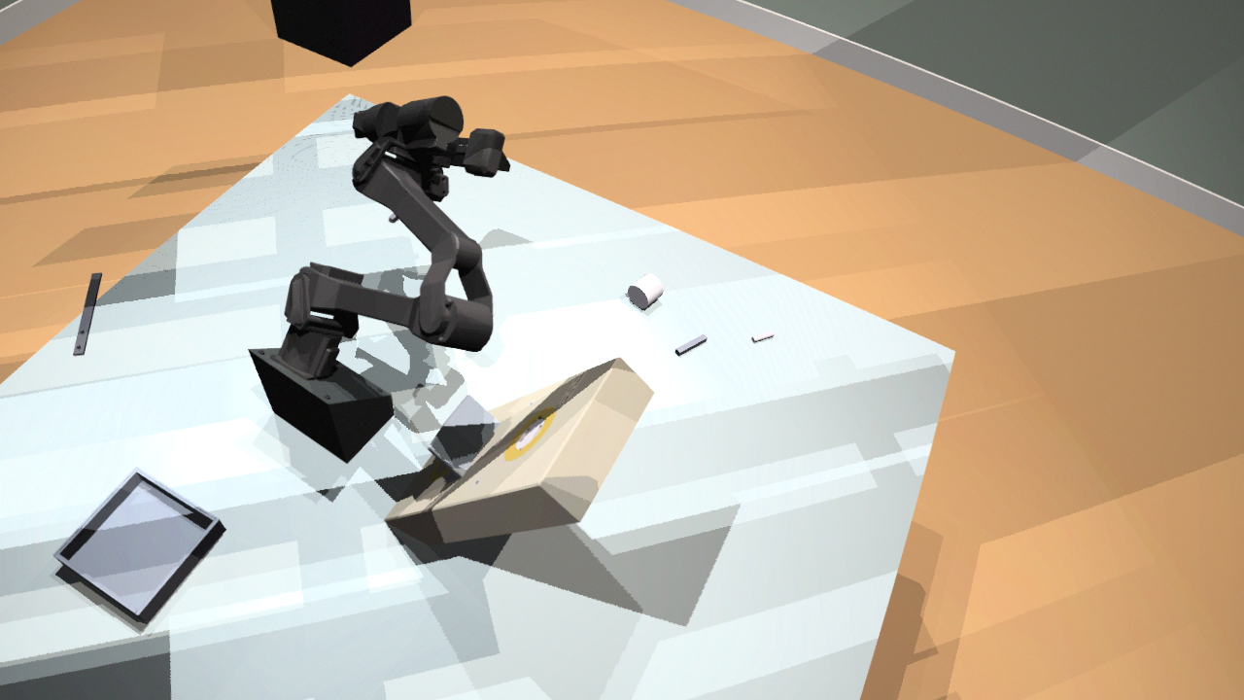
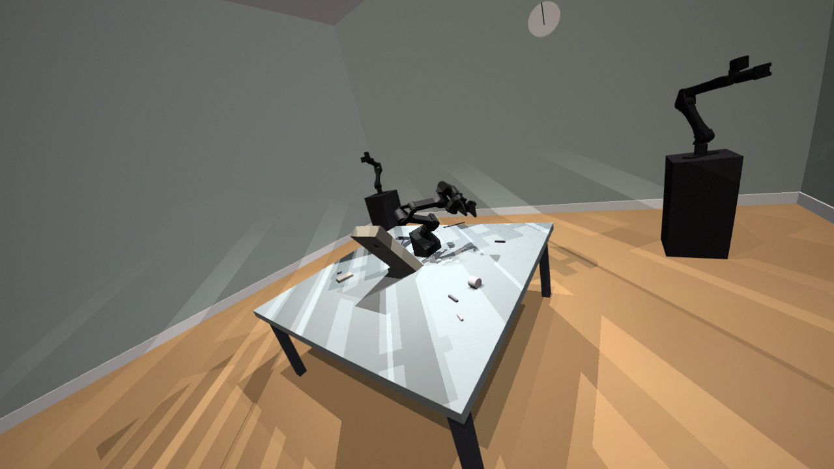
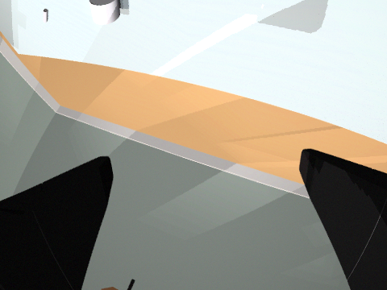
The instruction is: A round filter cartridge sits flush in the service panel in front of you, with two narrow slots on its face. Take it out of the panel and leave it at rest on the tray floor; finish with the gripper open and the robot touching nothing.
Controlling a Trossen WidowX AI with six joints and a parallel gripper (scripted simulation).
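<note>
Right now my gripper tip is 31 cm short of the round filter cartridge and 36 cm to the left of it. From my gripper tip the other things lie so: beige service panel (26 cm ahead, 36 cm to the right, 8 cm below); then tray (12 cm behind, 66 cm to the right, 22 cm below).
</note>
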